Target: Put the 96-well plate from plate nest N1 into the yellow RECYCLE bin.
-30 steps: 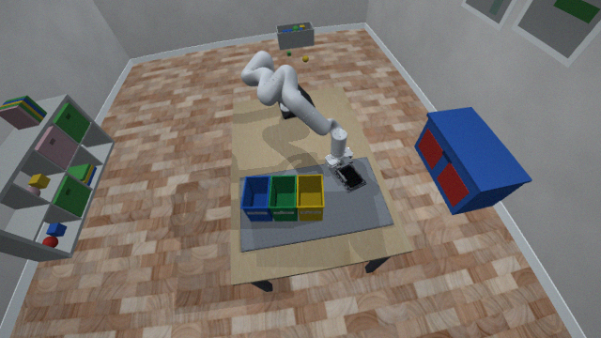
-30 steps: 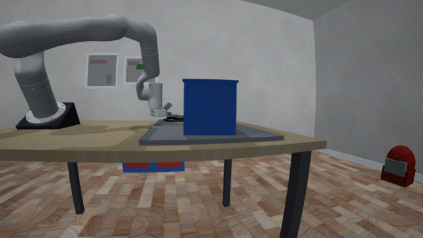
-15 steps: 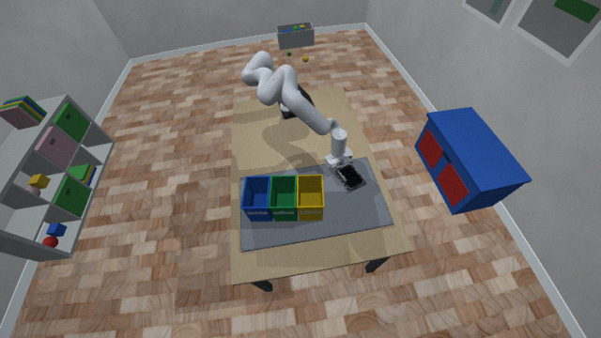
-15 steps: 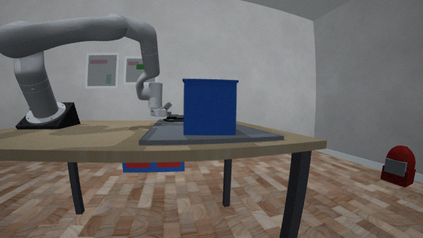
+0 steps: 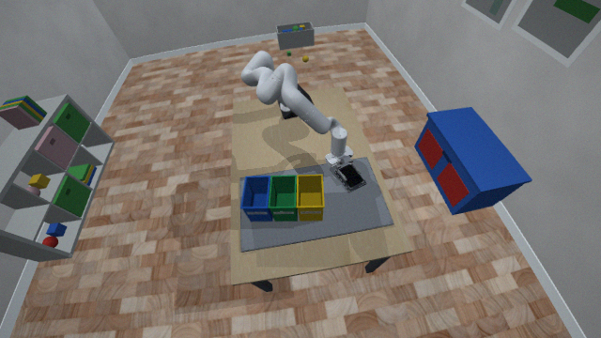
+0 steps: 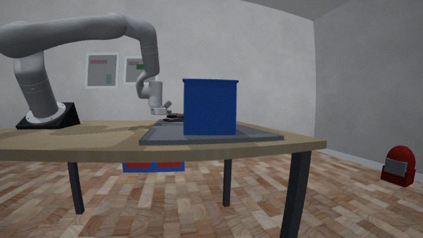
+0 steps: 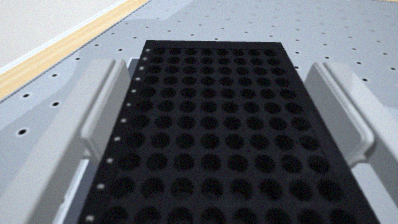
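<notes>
Right now my hand is 30 mm above the plate nest N1. Round my hand: green bin: 80 mm ahead, 400 mm to the right, 50 mm above; then yellow bin: 110 mm ahead, 270 mm to the right, 50 mm above; then black 96-well plate: 10 mm below.
</notes>
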